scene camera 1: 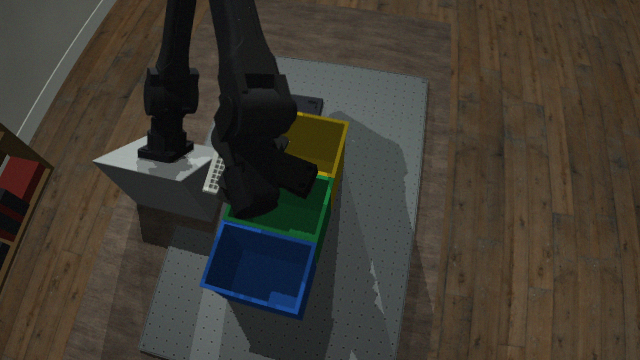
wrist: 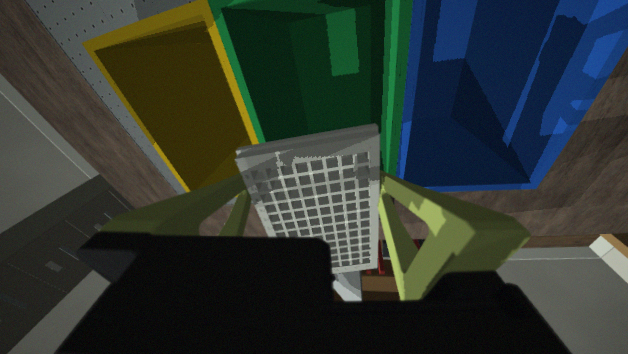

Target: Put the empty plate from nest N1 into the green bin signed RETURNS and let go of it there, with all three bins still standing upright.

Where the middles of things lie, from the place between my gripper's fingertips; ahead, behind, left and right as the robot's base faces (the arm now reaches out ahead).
Scene:
Now: hand 140 mm above the green bin (scene camera 1: pixel 307 219) and 30 mm short of it. Round my hand: blue bin (scene camera 1: pixel 265 270): 140 mm below, 130 mm to the right, 20 mm ahead; yellow bin (scene camera 1: pixel 320 140): 140 mm below, 130 mm to the left, 30 mm ahead.

